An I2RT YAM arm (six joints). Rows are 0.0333 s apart.
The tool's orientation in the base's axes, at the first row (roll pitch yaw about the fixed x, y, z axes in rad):
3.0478, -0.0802, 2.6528
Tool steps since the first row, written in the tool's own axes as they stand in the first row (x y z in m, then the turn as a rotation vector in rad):
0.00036, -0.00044, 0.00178, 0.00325, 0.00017, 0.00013
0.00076, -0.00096, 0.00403, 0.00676, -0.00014, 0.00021
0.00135, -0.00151, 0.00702, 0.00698, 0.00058, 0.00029
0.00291, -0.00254, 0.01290, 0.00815, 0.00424, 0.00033
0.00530, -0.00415, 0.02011, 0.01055, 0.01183, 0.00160
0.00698, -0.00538, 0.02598, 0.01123, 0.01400, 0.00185
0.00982, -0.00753, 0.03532, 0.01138, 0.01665, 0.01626
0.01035, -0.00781, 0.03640, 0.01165, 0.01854, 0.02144
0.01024, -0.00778, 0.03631, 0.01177, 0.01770, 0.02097
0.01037, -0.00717, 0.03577, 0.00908, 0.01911, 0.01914
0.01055, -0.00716, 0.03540, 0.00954, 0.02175, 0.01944
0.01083, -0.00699, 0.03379, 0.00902, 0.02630, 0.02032
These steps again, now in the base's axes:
-0.00057, 0.00000, -0.00178, -0.00278, 0.00169, 0.00015
-0.00123, 0.00000, -0.00403, -0.00602, 0.00307, 0.00032
-0.00209, 0.00015, -0.00700, -0.00588, 0.00381, 0.00033
-0.00411, 0.00069, -0.01281, -0.00517, 0.00757, 0.00072
-0.00716, 0.00126, -0.01992, -0.00372, 0.01549, 0.00036
-0.00938, 0.00168, -0.02573, -0.00329, 0.01774, 0.00037
-0.01315, 0.00225, -0.03497, -0.00255, 0.02186, -0.01367
-0.01377, 0.00238, -0.03602, -0.00203, 0.02426, -0.01861
-0.01366, 0.00234, -0.03594, -0.00252, 0.02352, -0.01822
-0.01347, 0.00287, -0.03534, 0.00056, 0.02328, -0.01648
-0.01362, 0.00292, -0.03495, 0.00140, 0.02584, -0.01650
-0.01374, 0.00301, -0.03332, 0.00399, 0.02969, -0.01699

